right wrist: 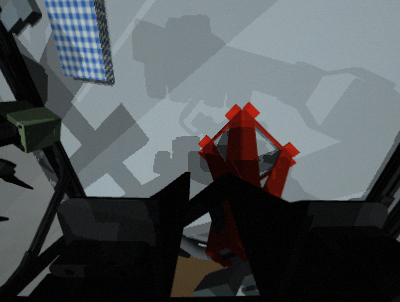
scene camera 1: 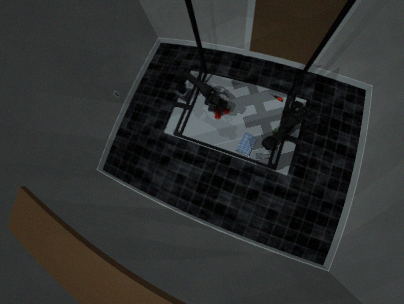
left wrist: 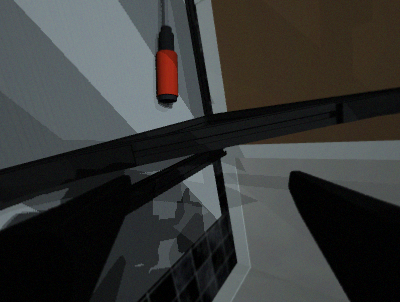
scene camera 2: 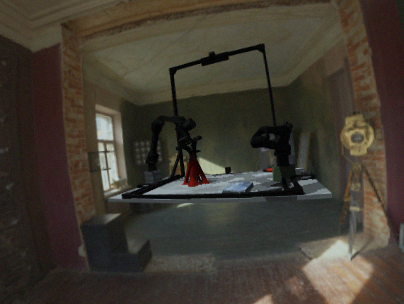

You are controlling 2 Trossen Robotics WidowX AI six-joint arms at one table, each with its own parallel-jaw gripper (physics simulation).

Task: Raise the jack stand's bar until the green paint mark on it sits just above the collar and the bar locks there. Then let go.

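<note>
The red jack stand stands upright on its splayed legs on the pale table, at the left of both scene views. My right gripper is over its top, shut on the dark bar; the fingers hide most of the bar and the collar. The green paint mark does not show in any view, so the bar's height against the collar cannot be told. My left gripper is open and empty, well away from the stand.
A blue checked flat block lies near the table's front edge. A tool with an orange handle lies toward the back right. Dark frame rails run along the table's edges, with upright posts rising from them.
</note>
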